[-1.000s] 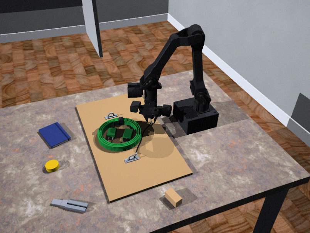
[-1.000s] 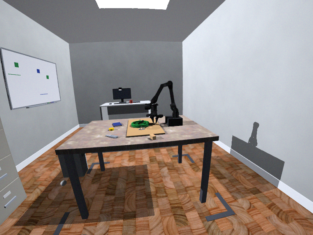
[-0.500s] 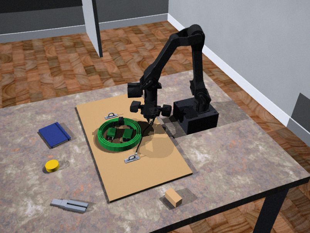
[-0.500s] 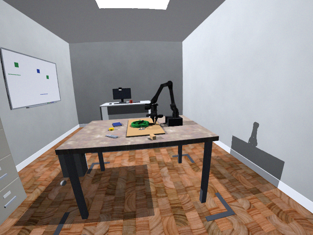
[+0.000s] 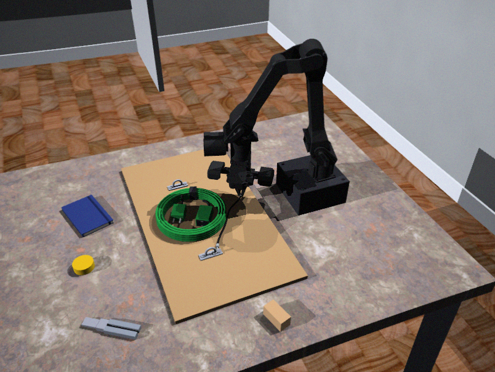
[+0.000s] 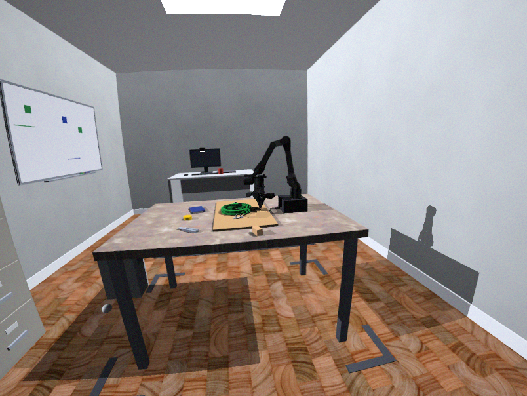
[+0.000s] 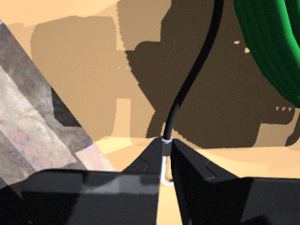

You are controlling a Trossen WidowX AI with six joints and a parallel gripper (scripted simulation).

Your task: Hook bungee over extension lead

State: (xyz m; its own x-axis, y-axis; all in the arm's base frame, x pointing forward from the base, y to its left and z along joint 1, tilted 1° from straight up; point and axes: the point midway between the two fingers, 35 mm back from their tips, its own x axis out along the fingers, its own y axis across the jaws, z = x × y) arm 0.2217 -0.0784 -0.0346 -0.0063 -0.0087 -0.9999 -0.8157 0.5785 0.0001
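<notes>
The tan board is 13 cm ahead of my hand, 4 cm below it and 3 cm to the left of it. Also, from my hand: yellow disc (47 cm ahead, 8 cm to the left, 4 cm below); grey tool (45 cm ahead, 28 cm to the left, 4 cm below); wooden block (42 cm to the left, 9 cm ahead, 3 cm below).
</notes>
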